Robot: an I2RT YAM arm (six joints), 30 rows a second.
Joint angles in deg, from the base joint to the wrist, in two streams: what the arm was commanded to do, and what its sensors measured. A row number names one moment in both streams.
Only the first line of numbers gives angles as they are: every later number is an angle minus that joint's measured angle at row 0.
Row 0, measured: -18.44 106.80 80.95 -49.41 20.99 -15.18
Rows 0 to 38, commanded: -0.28 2.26 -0.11 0.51 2.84 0.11; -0.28 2.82 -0.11 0.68 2.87 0.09; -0.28 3.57 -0.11 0.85 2.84 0.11; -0.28 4.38 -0.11 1.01 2.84 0.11; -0.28 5.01 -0.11 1.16 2.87 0.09; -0.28 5.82 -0.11 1.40 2.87 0.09; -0.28 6.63 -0.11 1.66 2.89 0.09; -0.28 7.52 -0.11 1.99 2.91 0.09; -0.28 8.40 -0.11 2.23 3.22 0.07; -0.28 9.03 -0.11 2.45 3.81 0.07; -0.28 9.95 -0.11 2.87 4.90 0.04; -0.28 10.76 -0.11 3.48 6.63 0.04; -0.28 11.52 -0.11 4.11 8.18 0.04; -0.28 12.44 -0.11 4.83 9.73 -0.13; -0.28 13.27 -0.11 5.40 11.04 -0.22; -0.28 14.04 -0.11 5.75 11.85 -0.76; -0.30 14.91 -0.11 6.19 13.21 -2.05; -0.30 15.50 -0.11 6.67 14.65 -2.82; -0.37 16.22 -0.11 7.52 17.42 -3.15; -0.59 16.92 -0.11 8.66 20.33 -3.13; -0.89 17.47 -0.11 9.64 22.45 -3.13; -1.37 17.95 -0.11 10.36 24.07 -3.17; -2.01 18.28 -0.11 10.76 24.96 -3.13; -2.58 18.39 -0.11 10.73 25.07 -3.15; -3.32 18.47 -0.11 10.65 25.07 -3.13; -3.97 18.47 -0.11 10.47 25.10 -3.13; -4.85 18.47 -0.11 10.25 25.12 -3.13; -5.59 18.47 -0.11 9.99 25.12 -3.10; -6.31 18.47 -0.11 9.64 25.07 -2.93; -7.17 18.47 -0.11 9.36 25.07 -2.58; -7.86 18.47 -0.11 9.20 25.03 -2.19; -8.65 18.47 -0.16 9.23 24.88 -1.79; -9.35 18.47 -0.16 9.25 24.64 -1.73; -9.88 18.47 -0.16 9.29 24.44 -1.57; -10.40 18.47 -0.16 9.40 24.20 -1.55; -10.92 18.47 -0.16 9.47 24.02 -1.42; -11.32 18.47 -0.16 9.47 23.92 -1.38; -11.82 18.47 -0.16 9.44 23.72 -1.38; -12.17 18.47 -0.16 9.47 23.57 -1.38
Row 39, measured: -10.84 16.66 0.78 9.62 24.85 -2.49
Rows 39 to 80, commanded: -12.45 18.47 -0.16 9.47 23.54 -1.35; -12.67 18.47 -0.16 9.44 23.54 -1.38; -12.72 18.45 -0.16 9.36 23.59 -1.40; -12.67 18.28 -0.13 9.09 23.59 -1.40; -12.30 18.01 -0.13 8.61 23.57 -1.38; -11.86 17.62 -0.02 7.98 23.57 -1.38; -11.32 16.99 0.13 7.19 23.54 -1.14; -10.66 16.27 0.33 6.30 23.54 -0.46; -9.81 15.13 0.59 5.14 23.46 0.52; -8.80 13.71 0.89 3.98 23.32 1.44; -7.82 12.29 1.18 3.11 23.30 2.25; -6.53 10.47 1.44 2.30 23.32 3.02; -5.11 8.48 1.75 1.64 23.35 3.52; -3.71 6.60 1.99 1.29 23.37 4.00; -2.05 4.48 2.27 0.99 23.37 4.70; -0.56 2.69 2.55 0.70 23.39 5.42; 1.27 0.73 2.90 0.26 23.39 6.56; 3.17 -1.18 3.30 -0.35 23.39 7.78; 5.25 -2.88 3.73 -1.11 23.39 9.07; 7.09 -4.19 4.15 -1.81 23.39 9.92; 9.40 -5.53 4.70 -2.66 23.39 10.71; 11.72 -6.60 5.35 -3.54 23.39 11.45; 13.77 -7.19 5.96 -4.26 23.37 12.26; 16.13 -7.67 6.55 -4.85 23.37 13.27; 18.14 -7.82 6.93 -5.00 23.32 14.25; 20.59 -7.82 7.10 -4.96 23.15 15.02; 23.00 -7.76 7.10 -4.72 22.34 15.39; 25.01 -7.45 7.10 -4.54 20.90 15.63; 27.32 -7.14 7.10 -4.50 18.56 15.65; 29.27 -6.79 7.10 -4.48 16.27 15.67; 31.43 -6.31 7.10 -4.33 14.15 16.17; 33.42 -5.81 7.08 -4.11 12.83 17.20; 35.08 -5.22 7.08 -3.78 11.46 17.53; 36.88 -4.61 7.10 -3.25 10.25 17.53; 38.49 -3.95 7.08 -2.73 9.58 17.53; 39.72 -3.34 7.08 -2.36 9.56 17.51; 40.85 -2.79 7.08 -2.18 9.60 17.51; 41.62 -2.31 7.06 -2.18 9.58 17.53; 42.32 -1.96 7.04 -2.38 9.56 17.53; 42.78 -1.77 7.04 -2.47 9.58 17.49; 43.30 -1.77 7.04 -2.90 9.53 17.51; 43.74 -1.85 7.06 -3.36 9.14 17.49
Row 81, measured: 42.89 -1.96 6.40 -2.71 10.56 16.55
